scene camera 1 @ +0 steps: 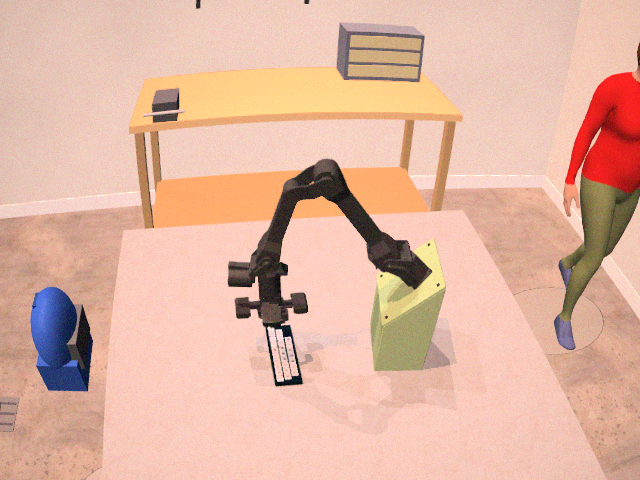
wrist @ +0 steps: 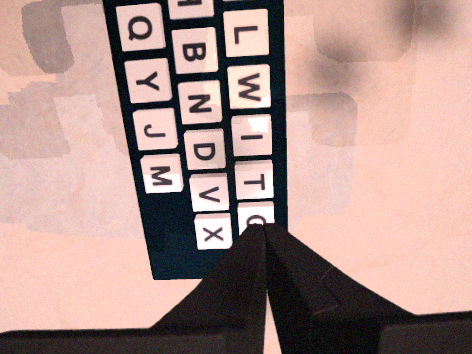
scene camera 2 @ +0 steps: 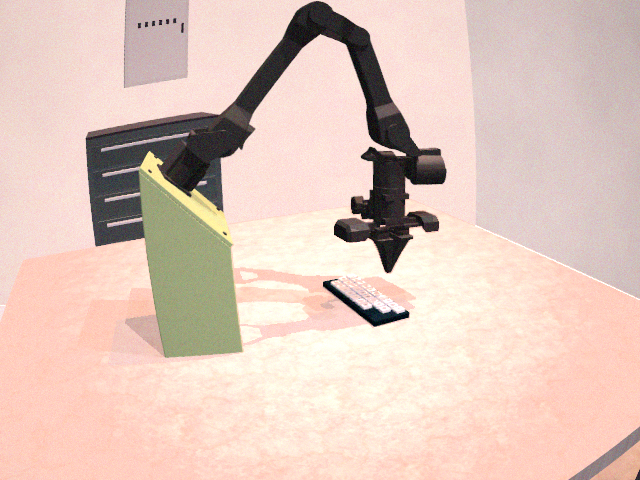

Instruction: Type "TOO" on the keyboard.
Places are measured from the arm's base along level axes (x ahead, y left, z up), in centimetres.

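Pixels of known places: gripper, fingertip midpoint: [scene camera 1: 272, 327] [wrist: 262, 236] [scene camera 2: 387, 272]; arm's base at its link origin: [scene camera 1: 418, 275] [scene camera 2: 172, 180].
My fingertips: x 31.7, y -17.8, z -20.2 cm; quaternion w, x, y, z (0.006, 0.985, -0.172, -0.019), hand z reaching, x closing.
Note:
For each thing: its middle in the pictures, then the offset to it from my fingertips. Level surfaces: height alone.
- dark keyboard at the middle of its body: [wrist: 198, 63] [scene camera 2: 364, 297] [scene camera 1: 283, 353] dz -6.1, dx -0.6, dy +5.3 cm
- T key at the middle of its body: [wrist: 254, 179] dz -5.5, dx -0.3, dy -0.3 cm
- I key at the middle of its body: [wrist: 251, 135] dz -5.5, dx +0.4, dy +1.7 cm
- key with a round letter, body centre: [wrist: 256, 220] dz -5.5, dx -1.0, dy -2.2 cm
- table at its surface level: dz -6.9 cm
The dark keyboard [scene camera 1: 283, 356] [scene camera 2: 379, 318] [wrist: 172, 230] with white letter keys lies flat on the table. In the wrist view the T key [wrist: 254, 180] is in the right-hand row, between the I key [wrist: 251, 136] and a key with a round letter [wrist: 256, 214] at the row's end. The fingertips partly cover that end key, so its letter cannot be read for sure. My gripper [scene camera 1: 272, 323] [scene camera 2: 388, 270] [wrist: 262, 236] is shut and empty, pointing down. In scene camera 2 its tips are above the keyboard, apart from it.
The arm's green pedestal [scene camera 1: 403, 330] [scene camera 2: 193, 289] stands on the table [scene camera 1: 180, 413] [scene camera 2: 336, 413] to one side of the keyboard. A wooden workbench [scene camera 1: 258, 95] is behind the table. A person in red [scene camera 1: 615, 129] and a blue object [scene camera 1: 54, 330] are beyond the table's sides.

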